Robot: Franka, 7 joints.
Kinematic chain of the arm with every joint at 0, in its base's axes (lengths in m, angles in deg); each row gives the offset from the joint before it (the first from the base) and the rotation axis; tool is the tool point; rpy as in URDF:
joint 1: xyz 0 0 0.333 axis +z
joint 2: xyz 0 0 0 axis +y
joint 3: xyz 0 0 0.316 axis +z
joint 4: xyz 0.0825 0 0 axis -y
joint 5: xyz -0.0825 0 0.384 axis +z
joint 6: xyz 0 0 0 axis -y
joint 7: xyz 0.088 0 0 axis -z
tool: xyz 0 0 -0.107 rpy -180 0 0
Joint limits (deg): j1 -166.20..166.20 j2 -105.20..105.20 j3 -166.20..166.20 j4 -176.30..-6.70 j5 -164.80..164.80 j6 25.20..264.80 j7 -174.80..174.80
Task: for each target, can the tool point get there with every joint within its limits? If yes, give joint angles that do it. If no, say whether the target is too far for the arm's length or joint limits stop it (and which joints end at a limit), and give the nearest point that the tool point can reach.
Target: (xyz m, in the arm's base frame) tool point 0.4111 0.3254 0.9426
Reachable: yes | joints -56.78 -2.23 94.93 -68.82 32.88 157.36 55.93
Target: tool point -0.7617 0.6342 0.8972
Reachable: no: too far | nearest point -0.5730 0.4771 0.7574 | short by 0.283 m
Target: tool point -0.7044 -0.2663 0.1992
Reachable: yes | joints -11.00 -61.91 -137.76 -78.08 -102.24 145.19 -110.41
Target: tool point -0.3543 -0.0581 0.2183
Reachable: yes | joints -92.71 42.80 -57.90 -139.02 -37.64 79.47 129.77
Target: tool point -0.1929 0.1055 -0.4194
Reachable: no: joint limits stop it (at a limit: joint 2) | nearest point -0.1987 0.1087 -0.3577 | short by 0.062 m
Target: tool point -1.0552 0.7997 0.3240
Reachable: no: too far | nearest point -0.6837 0.5182 0.3272 | short by 0.466 m
